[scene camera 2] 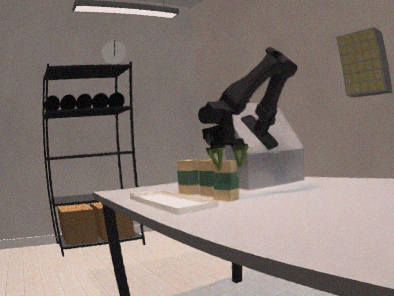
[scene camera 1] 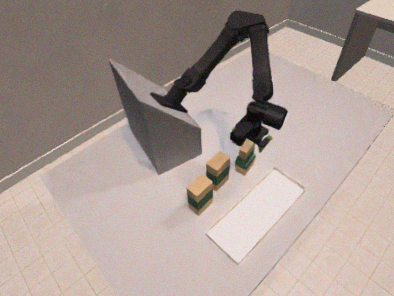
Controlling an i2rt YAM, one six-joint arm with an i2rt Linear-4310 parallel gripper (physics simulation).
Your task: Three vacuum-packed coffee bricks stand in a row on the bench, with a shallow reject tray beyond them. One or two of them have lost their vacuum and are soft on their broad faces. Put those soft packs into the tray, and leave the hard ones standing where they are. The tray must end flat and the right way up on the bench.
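Three tan coffee bricks with green bands stand upright in a row: the left pack, the middle pack and the right pack. In scene camera 1 the right pack looks narrower above its band, which juts out. My gripper is open at the right pack's top; in scene camera 2 its green fingertips overlap the upper part of that pack, one towards each side. Their exact depth is unclear. The shallow white tray lies flat, right way up, beside the row.
The grey wedge-shaped arm base stands behind the row. The bench edge runs beyond the tray. A black shelf rack stands away from the bench by the wall.
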